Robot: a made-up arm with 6 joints.
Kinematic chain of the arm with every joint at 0, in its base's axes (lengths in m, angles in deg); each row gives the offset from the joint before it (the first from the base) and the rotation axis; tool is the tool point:
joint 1: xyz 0 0 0.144 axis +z
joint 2: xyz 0 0.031 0 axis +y
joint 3: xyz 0 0 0.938 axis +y
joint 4: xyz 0 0 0.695 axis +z
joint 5: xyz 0 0 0 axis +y
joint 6: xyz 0 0 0.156 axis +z
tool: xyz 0 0 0
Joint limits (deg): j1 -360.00..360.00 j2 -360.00..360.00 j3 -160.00..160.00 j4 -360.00..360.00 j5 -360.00..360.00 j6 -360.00..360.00
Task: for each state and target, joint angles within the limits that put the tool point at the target. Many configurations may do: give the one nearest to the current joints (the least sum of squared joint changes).
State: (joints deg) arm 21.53 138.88 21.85 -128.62 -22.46 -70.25
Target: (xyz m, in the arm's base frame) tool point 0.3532 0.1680 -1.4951
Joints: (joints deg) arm 14.02 149.14 34.87 -130.15 -22.92 -70.25
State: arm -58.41 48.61 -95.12 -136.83 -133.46 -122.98
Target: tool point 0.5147 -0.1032 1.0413
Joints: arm -24.48 64.38 -105.79 -130.05 -132.25 -122.98
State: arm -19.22 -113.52 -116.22 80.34 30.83 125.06
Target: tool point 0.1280 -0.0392 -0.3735
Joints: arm -38.70 -129.72 -146.02 80.53 6.88 125.06
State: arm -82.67 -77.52 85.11 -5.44 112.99 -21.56
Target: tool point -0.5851 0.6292 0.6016
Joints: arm -46.78 -101.01 94.18 -10.98 116.73 -21.56
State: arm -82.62 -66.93 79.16 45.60 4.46 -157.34
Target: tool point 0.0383 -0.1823 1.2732
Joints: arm -89.71 -37.78 100.23 45.23 3.30 -157.34
